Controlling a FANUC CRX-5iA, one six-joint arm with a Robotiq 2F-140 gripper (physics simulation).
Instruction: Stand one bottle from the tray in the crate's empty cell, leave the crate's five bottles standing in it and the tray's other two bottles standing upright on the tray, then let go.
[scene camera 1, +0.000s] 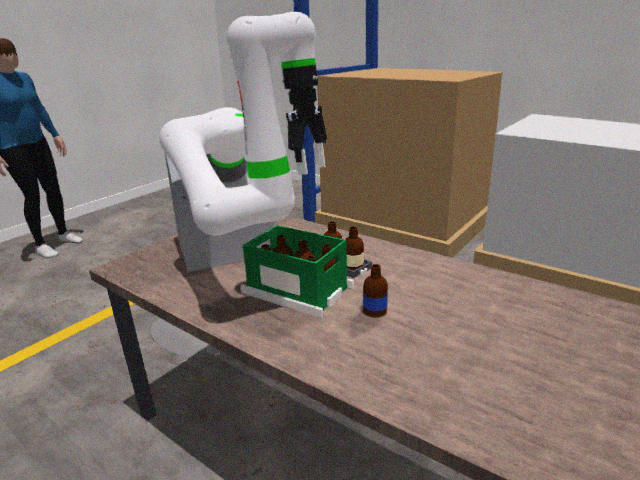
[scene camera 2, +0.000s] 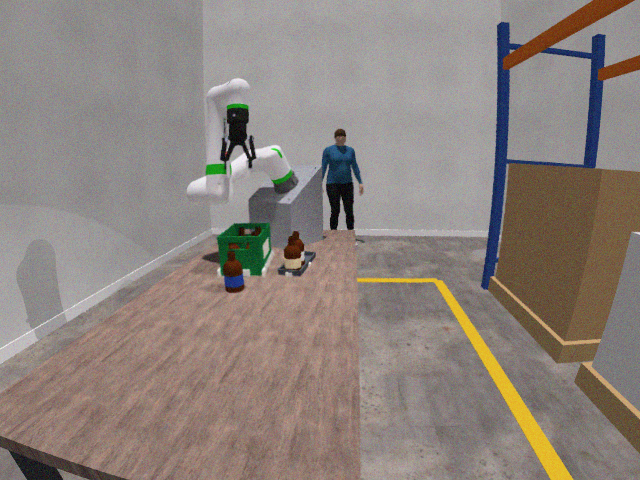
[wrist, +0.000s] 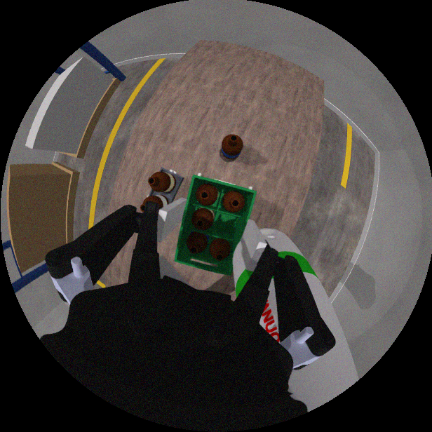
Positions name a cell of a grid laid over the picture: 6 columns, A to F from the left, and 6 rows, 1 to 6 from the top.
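With the gripper (scene camera 1: C3) 1.35 m from the lens, a blue-label bottle (scene camera 1: D4) stands 1.36 m from the lens.
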